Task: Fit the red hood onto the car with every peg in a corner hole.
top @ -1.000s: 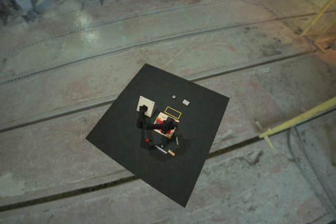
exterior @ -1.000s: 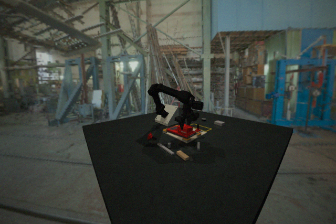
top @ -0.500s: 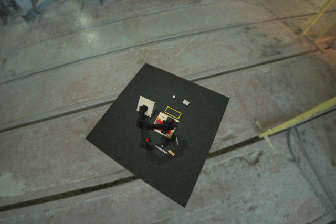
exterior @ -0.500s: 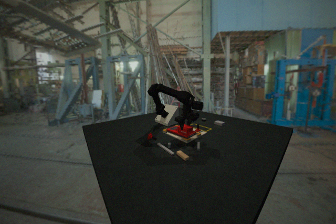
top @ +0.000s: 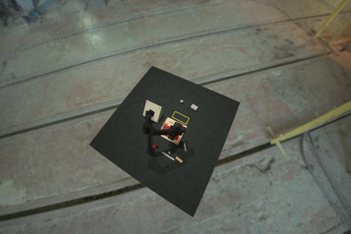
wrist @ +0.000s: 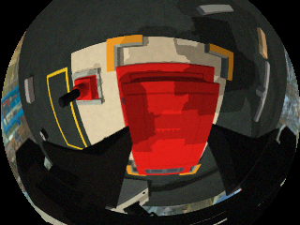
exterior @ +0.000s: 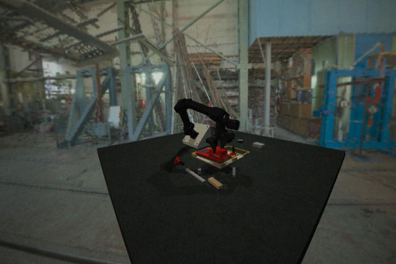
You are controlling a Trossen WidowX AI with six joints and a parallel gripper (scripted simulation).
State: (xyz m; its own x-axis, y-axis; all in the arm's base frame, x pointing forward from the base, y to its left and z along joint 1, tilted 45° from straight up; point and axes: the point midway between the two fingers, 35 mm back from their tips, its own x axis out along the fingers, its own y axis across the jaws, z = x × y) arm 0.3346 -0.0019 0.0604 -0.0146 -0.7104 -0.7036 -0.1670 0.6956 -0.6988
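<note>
The red hood is right at my gripper tip. The rest, counted from my gripper tip: grey bar 80 mm ahead, 230 mm to the right, 40 mm below; grey engine block 30 mm below; beige jig 30 mm behind, 10 mm to the left, 40 mm below.
</note>
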